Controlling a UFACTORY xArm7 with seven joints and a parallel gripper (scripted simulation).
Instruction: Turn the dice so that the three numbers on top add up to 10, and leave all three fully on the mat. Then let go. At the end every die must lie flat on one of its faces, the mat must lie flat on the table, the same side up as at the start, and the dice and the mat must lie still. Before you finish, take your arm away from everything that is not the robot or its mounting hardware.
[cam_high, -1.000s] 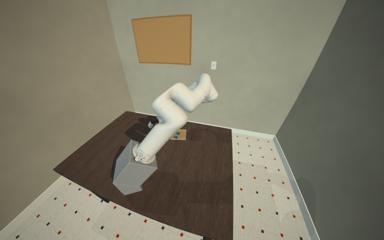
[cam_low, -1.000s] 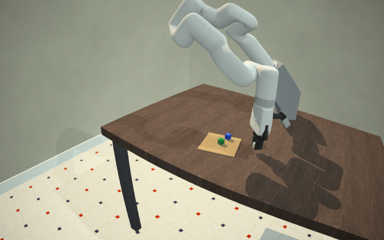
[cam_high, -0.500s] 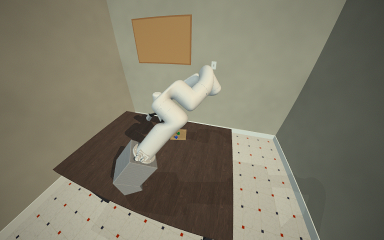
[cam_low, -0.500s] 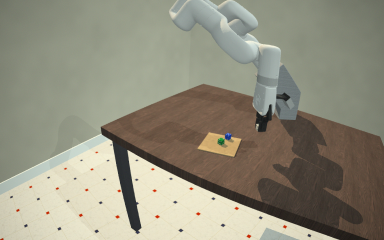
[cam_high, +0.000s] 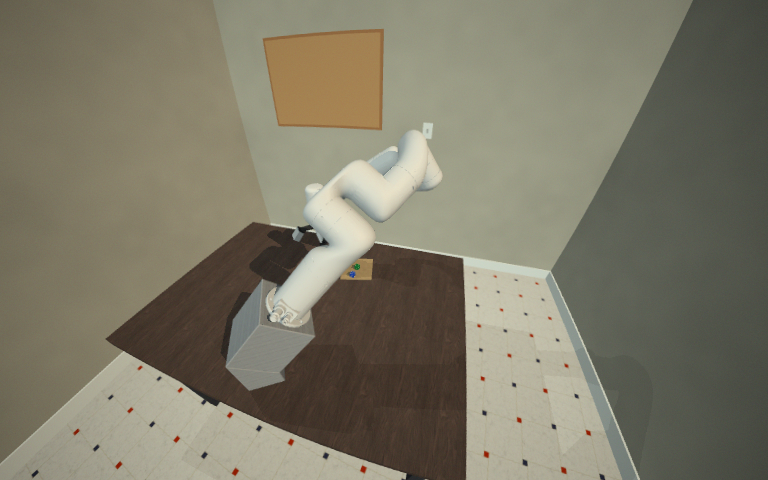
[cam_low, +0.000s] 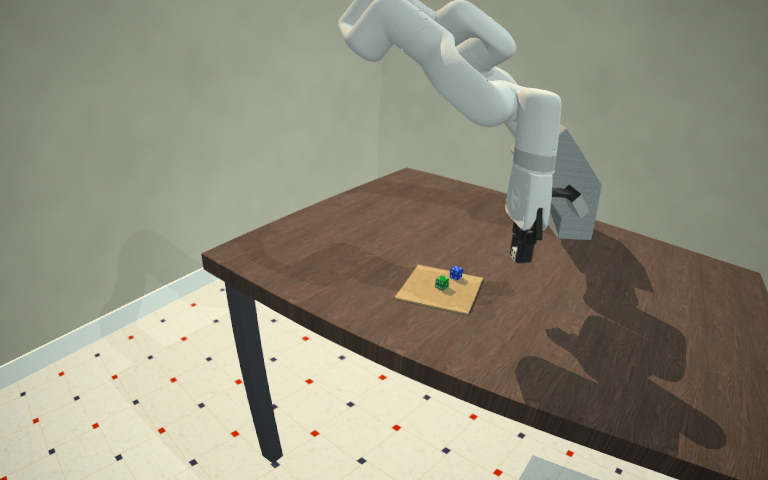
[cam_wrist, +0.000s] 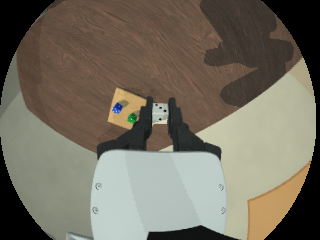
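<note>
The white die is 10 mm to the right of my hand and 10 mm below it. Round my hand: green die (10 mm behind, 140 mm to the right, 110 mm below); tan mat (10 mm behind, 140 mm to the right, 120 mm below); blue die (60 mm behind, 130 mm to the right, 110 mm below).
</note>
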